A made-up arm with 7 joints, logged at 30 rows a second.
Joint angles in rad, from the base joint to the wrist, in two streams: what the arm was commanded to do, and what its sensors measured. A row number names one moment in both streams.
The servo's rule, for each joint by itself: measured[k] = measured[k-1] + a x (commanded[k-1-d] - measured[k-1]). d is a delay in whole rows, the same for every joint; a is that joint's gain. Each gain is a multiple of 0.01, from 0.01 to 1. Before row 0 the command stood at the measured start. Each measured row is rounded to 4 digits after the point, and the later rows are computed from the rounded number. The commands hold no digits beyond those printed.
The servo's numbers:
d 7
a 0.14 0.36 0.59 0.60 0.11 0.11 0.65
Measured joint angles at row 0: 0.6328 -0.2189 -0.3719 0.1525 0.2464 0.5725 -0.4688
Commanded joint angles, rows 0 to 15: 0.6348 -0.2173 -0.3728 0.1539 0.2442 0.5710 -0.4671; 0.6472 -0.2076 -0.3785 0.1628 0.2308 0.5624 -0.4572; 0.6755 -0.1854 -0.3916 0.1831 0.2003 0.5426 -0.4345; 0.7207 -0.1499 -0.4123 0.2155 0.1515 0.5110 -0.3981; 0.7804 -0.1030 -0.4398 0.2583 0.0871 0.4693 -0.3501; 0.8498 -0.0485 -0.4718 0.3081 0.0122 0.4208 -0.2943; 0.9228 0.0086 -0.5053 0.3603 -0.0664 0.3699 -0.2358; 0.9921 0.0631 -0.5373 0.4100 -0.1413 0.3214 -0.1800; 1.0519 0.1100 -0.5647 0.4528 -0.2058 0.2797 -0.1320; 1.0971 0.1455 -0.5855 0.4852 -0.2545 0.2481 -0.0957; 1.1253 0.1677 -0.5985 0.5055 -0.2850 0.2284 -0.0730; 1.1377 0.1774 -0.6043 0.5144 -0.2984 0.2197 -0.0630; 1.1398 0.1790 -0.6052 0.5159 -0.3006 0.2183 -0.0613; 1.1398 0.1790 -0.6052 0.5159 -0.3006 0.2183 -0.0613; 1.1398 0.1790 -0.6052 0.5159 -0.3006 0.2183 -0.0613; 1.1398 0.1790 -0.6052 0.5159 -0.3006 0.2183 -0.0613
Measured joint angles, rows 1 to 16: 0.6328 -0.2189 -0.3719 0.1525 0.2464 0.5725 -0.4688; 0.6328 -0.2189 -0.3719 0.1525 0.2464 0.5725 -0.4688; 0.6328 -0.2189 -0.3719 0.1525 0.2464 0.5725 -0.4688; 0.6328 -0.2189 -0.3719 0.1525 0.2464 0.5725 -0.4688; 0.6328 -0.2189 -0.3719 0.1525 0.2464 0.5725 -0.4688; 0.6328 -0.2189 -0.3719 0.1525 0.2464 0.5725 -0.4688; 0.6328 -0.2189 -0.3719 0.1525 0.2464 0.5725 -0.4688; 0.6331 -0.2183 -0.3724 0.1533 0.2462 0.5723 -0.4677; 0.6351 -0.2144 -0.3760 0.1590 0.2445 0.5712 -0.4609; 0.6408 -0.2040 -0.3852 0.1735 0.2396 0.5681 -0.4437; 0.6520 -0.1845 -0.4012 0.1987 0.2299 0.5618 -0.4141; 0.6700 -0.1552 -0.4240 0.2345 0.2142 0.5516 -0.3725; 0.6952 -0.1168 -0.4522 0.2787 0.1920 0.5372 -0.3217; 0.7271 -0.0717 -0.4835 0.3277 0.1636 0.5188 -0.2659; 0.7642 -0.0232 -0.5152 0.3771 0.1301 0.4971 -0.2101; 0.8045 0.0248 -0.5444 0.4225 0.0932 0.4732 -0.1593
